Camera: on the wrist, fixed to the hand. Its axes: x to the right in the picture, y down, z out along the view.
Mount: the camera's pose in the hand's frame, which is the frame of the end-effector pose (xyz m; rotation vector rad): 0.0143 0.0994 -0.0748 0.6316 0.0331 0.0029
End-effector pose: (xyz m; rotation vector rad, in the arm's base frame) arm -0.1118 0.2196 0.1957 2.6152 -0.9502 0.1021
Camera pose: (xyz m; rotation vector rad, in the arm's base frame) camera -0.1598 0.1666 0.2985 -2.7365 0.8991 -0.4516
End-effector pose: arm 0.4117 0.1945 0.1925 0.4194 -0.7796 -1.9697
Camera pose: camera 0.5122 0.1208 0.2046 0.8137 -1.3777 -1.6740
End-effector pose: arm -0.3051 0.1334 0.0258 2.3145 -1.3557 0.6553
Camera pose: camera -0.4017 0.1173 0.1038 -2.5193 1.1563 -1.1591
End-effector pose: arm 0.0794 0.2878 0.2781 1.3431 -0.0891 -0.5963
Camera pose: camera 0.1561 0.3577 0.3482 1.9621 -0.2688 -0.5642
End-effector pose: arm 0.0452 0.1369 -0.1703 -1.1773 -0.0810 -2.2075
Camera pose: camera 0.0399 0.0253 -0.2269 -0.7788 -0.7046 -1.9710
